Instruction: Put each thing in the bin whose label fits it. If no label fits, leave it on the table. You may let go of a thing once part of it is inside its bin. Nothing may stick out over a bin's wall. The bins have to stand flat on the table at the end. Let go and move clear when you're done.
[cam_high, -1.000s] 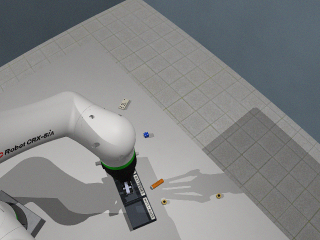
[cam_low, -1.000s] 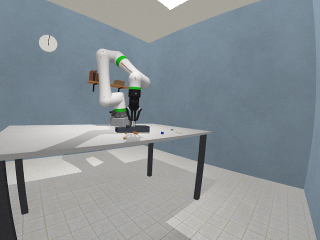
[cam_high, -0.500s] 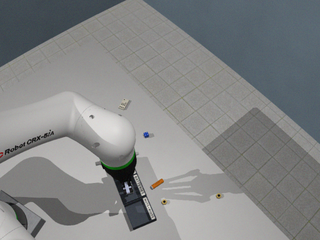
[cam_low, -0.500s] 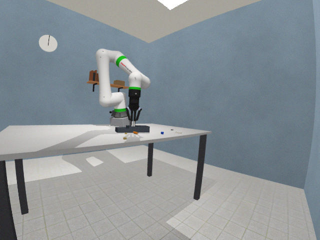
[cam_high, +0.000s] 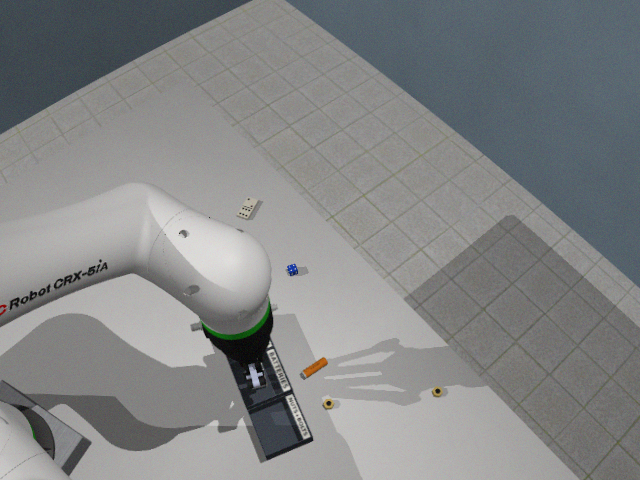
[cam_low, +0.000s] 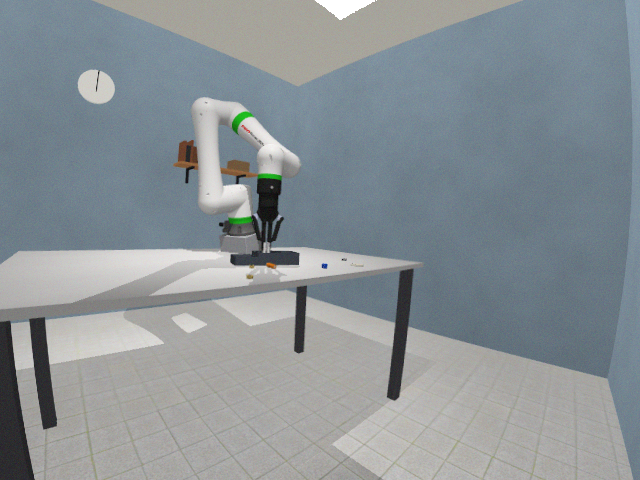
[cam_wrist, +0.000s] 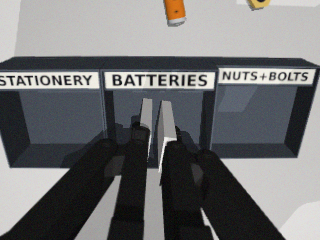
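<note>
The dark three-part bin lies 10 mm to the right of my hand and 30 mm below it. Also, from my hand: orange battery (90 mm ahead, 50 mm to the right, 40 mm below); then cream domino (230 mm ahead, 290 mm to the left, 40 mm below); then blue die (200 mm ahead, 120 mm to the left, 40 mm below).
</note>
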